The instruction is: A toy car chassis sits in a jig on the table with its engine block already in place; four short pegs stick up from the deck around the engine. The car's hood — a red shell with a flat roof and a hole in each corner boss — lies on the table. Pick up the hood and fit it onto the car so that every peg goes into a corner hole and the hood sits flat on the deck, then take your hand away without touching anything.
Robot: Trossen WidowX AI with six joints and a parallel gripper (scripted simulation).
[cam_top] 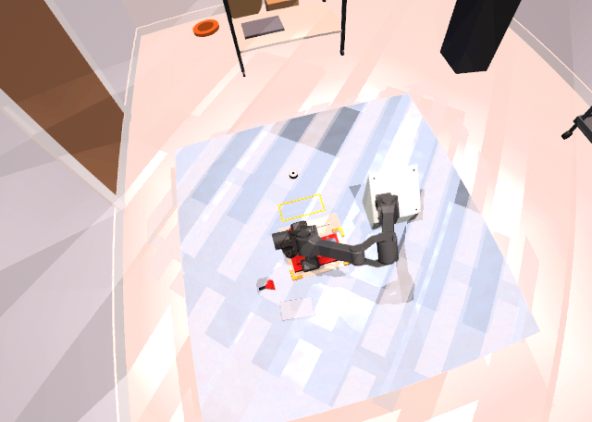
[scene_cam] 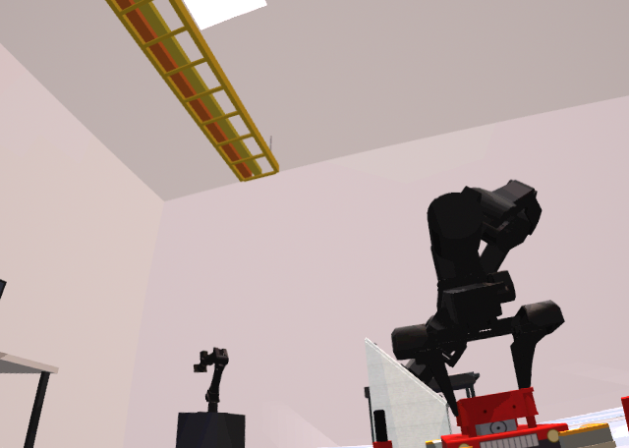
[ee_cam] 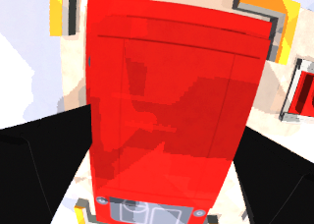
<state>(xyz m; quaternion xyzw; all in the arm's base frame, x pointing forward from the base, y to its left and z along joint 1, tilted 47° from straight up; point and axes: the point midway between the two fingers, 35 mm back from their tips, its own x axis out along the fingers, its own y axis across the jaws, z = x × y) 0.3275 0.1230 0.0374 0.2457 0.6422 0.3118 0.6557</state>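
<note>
The grey engine block lies 20 mm below my gripper tip. Round my gripper tip: red hood (10 mm above); then jig (40 mm behind, 30 mm below, 20 mm to the right).
</note>
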